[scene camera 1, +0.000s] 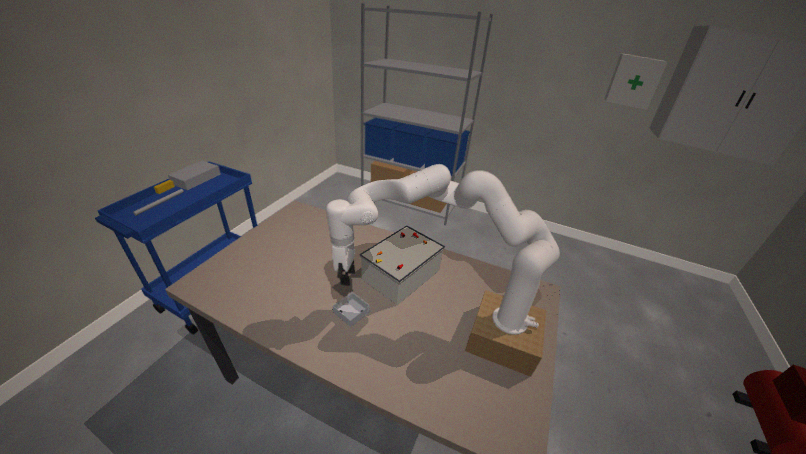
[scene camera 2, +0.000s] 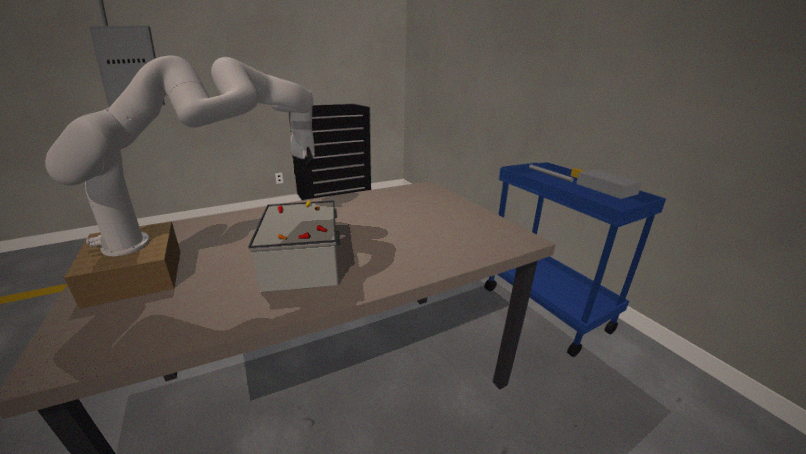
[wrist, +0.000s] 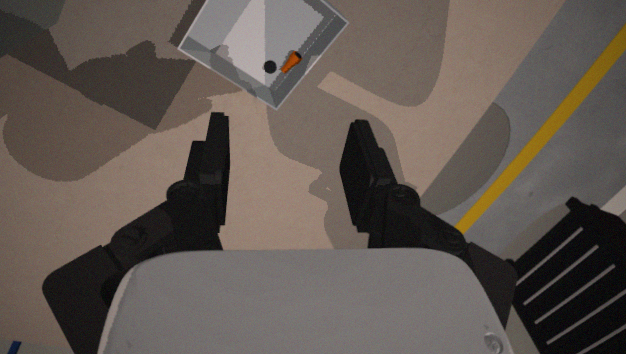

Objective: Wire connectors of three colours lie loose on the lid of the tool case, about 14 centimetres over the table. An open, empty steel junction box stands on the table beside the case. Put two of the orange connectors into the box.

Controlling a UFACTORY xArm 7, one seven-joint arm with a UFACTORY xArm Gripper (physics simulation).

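Places are measured from the arm's base along level axes (x ahead, y left, z up), in millimetres.
Where they show: gripper, fingertip midpoint: [scene camera 1: 348, 278] [scene camera 2: 302, 175] [wrist: 288, 141]; arm's base, origin of the base link: [scene camera 1: 509, 320] [scene camera 2: 125, 244].
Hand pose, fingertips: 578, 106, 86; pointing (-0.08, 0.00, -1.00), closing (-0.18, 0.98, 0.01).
Each offset is from my fingertips to the top centre of the thing, as dx, dy, dz. Level surfaces: height alone.
The steel junction box {-1, -10, -153} [scene camera 1: 353, 319] [wrist: 200, 30] stands on the table beside the tool case {-106, -288, -47} [scene camera 1: 401, 287] [scene camera 2: 298, 267]. One orange connector {+28, +24, -177} [wrist: 291, 62] lies inside it, near a corner. On the case lid lie an orange connector {-26, -225, -39} [scene camera 1: 379, 253] [scene camera 2: 316, 208] near a yellow one {-43, -180, -36} [scene camera 1: 378, 261] [scene camera 2: 307, 204], another orange connector {-178, -378, -39} [scene camera 1: 425, 242] [scene camera 2: 282, 237], and red connectors {-134, -183, -35} [scene camera 1: 399, 266] {-128, -405, -35} [scene camera 1: 415, 235] [scene camera 2: 280, 209] [scene camera 2: 304, 235]. My gripper [scene camera 1: 345, 281] [scene camera 2: 307, 153] [wrist: 288, 141] is open and empty, above the table near the box. The box does not show in scene camera 2.
The wooden arm base [scene camera 1: 501, 352] [scene camera 2: 124, 281] stands on the table {dz -191} [scene camera 1: 270, 281] [scene camera 2: 428, 242]. A blue cart [scene camera 1: 126, 225] [scene camera 2: 564, 191] stands beyond the table's end. A black drawer cabinet [scene camera 2: 341, 152] [wrist: 565, 280] stands on the floor.
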